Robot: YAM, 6 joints.
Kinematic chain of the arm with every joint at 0, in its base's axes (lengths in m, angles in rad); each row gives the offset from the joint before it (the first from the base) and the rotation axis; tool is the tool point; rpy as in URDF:
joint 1: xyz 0 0 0.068 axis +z
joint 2: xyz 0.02 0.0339 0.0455 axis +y
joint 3: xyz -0.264 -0.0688 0 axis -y
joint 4: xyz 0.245 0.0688 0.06 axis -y
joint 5: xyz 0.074 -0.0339 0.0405 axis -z
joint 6: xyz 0.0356 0 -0.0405 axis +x
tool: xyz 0 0 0 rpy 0 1.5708 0
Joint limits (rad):
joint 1: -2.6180..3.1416
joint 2: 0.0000..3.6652
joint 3: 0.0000..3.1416
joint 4: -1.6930..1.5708
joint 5: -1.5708..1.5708
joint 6: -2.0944..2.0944
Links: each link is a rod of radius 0.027 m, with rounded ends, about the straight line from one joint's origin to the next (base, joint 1, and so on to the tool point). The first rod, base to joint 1, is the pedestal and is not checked.
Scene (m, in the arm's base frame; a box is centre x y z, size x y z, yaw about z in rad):
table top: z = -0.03
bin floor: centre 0.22 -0.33 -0.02 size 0.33 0.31 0.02 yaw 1
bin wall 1: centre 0.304 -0.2 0.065 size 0.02 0.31 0.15 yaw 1
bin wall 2: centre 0.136 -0.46 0.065 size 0.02 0.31 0.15 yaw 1
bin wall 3: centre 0.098 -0.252 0.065 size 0.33 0.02 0.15 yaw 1
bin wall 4: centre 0.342 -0.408 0.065 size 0.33 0.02 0.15 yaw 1
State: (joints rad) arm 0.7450 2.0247 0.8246 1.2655 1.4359 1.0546
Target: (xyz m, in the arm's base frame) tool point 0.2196 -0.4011 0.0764
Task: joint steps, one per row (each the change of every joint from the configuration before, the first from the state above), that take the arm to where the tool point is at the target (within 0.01 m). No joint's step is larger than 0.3 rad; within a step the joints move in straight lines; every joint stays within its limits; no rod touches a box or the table.
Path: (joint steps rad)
1: -0.2735 -0.0451 0.1376 -0.1141 0.0193 -0.0862
2: -0.2736 -0.0451 0.1376 -0.1140 0.0192 -0.0862
3: -0.2735 -0.0451 0.1377 -0.1141 0.0193 -0.0863
4: -0.2736 -0.0451 0.1376 -0.1140 0.0193 -0.0862
5: -0.2735 -0.0451 0.1376 -0.1141 0.0193 -0.0862
6: -0.2736 -0.0451 0.1376 -0.1141 0.0192 -0.0862
7: -0.2735 -0.0451 0.1376 -0.1140 0.0193 -0.0862
8: 0.0586 0.2489 -0.1695 0.2318 -0.0769 0.2011
9: 0.0586 0.2490 -0.1695 0.2319 -0.0768 0.2012
10: 0.0586 0.2489 -0.1696 0.2318 -0.0769 0.2012

